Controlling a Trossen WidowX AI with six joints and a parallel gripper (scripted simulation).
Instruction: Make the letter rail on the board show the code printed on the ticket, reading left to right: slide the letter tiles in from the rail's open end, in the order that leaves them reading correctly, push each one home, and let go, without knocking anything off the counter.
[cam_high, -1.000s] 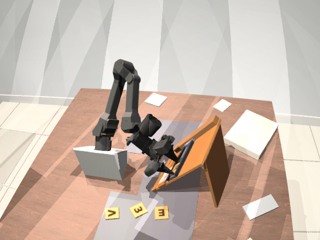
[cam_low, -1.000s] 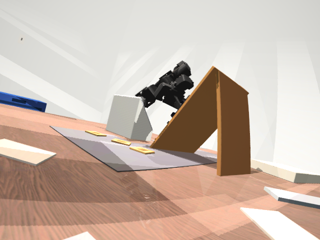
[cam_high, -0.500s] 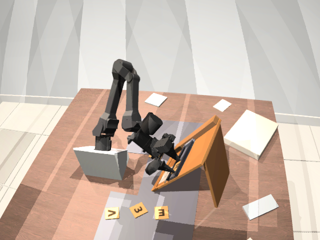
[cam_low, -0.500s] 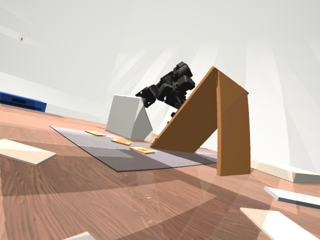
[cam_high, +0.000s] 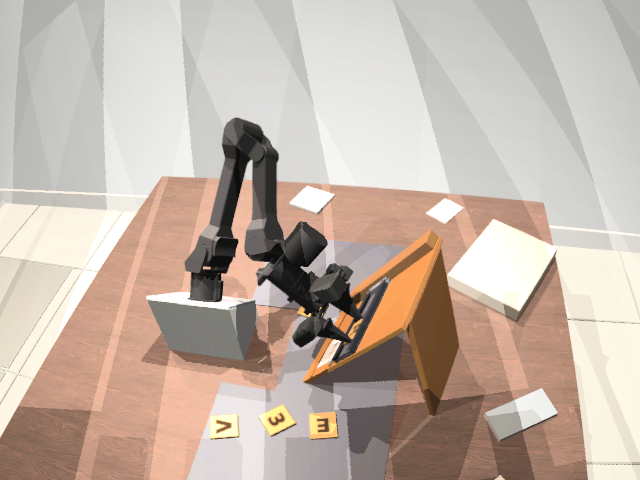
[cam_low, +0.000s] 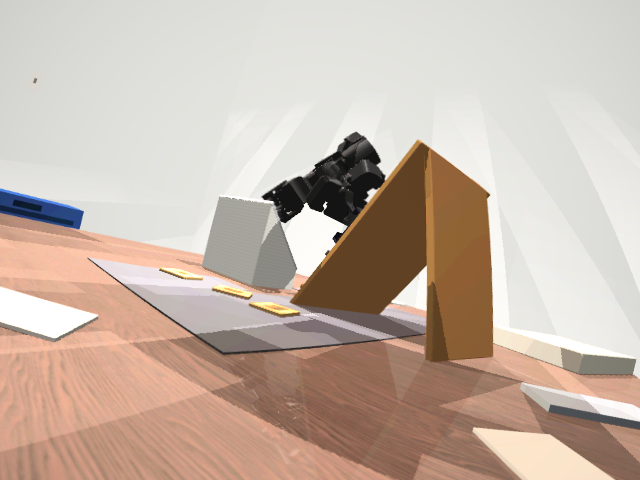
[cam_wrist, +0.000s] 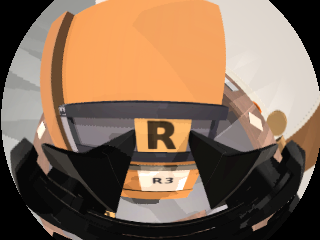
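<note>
Right now my gripper tip is 8 cm above the white ticket, 5 cm past it and 1 cm to the right of it. From my gripper tip the other things lie so: letter tile (right at my gripper tip); then thick white slab (39 cm ahead, 32 cm to the left, 14 cm below); then grey mat (15 cm below, 13 cm behind, 6 cm to the left).
</note>
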